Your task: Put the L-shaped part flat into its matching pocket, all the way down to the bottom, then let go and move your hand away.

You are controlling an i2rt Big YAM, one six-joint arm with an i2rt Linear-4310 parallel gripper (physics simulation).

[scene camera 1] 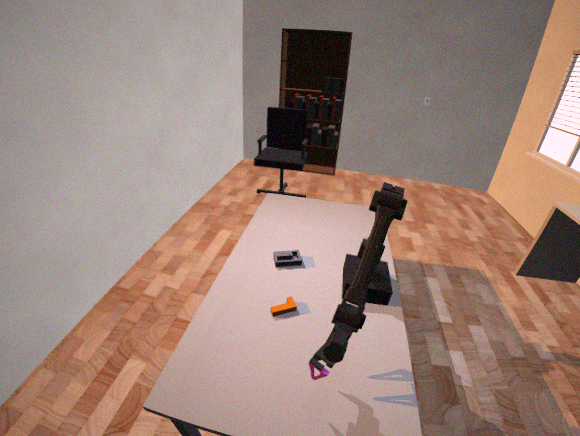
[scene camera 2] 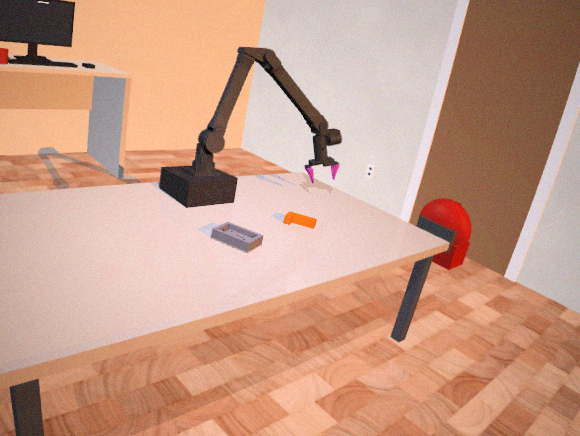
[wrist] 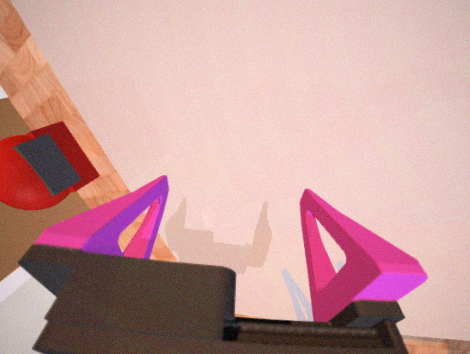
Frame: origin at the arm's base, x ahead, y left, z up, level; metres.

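Where they show: gripper, fingertip midpoint: (scene camera 1: 320, 370) (scene camera 2: 323, 181) (wrist: 235, 188); arm's base at its link origin: (scene camera 2: 202, 173).
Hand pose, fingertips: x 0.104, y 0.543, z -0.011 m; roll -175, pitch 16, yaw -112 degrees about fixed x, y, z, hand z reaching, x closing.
Each offset is from my fingertips to the top centre of the thing. Level surfaces: height alone.
The orange L-shaped part @(dx +0.219, dy -0.287, dz -0.057 m) (scene camera 1: 284, 306) (scene camera 2: 301, 220) lies flat on the table, apart from the grey block with the pocket @(dx +0.291, dy -0.609, dz -0.050 m) (scene camera 1: 287, 259) (scene camera 2: 237, 237). The block stands on the table with its recess facing up; the part is outside it. My gripper (scene camera 1: 320, 375) (scene camera 2: 323, 181) (wrist: 235, 188) is open and empty, with its magenta fingers wide apart. It hangs above the table, beyond the part on the side away from the block. Neither the part nor the block shows in the wrist view.
The table @(dz -0.087 m) (scene camera 1: 240, 360) (scene camera 2: 120, 280) ends in an edge at the left of the wrist view. The arm's black base (scene camera 1: 384, 282) (scene camera 2: 197, 187) stands at the table's side. A red round object (scene camera 2: 445, 220) (wrist: 25, 172) is beyond the table's end. A black chair (scene camera 1: 281, 145) stands past the far end.
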